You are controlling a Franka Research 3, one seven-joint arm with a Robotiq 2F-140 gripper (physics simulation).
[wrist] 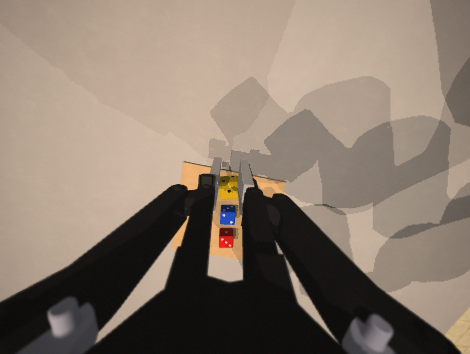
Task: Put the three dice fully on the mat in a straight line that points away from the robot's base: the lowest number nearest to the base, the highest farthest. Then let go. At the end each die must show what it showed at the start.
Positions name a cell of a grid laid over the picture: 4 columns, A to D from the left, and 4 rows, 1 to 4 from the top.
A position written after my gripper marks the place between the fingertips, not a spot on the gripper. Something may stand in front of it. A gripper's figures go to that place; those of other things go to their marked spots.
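Scene:
You'd find my gripper (B2) at 0.21 m from the lens, and there's an orange mat (C3) that's 0.32 m from the lens.

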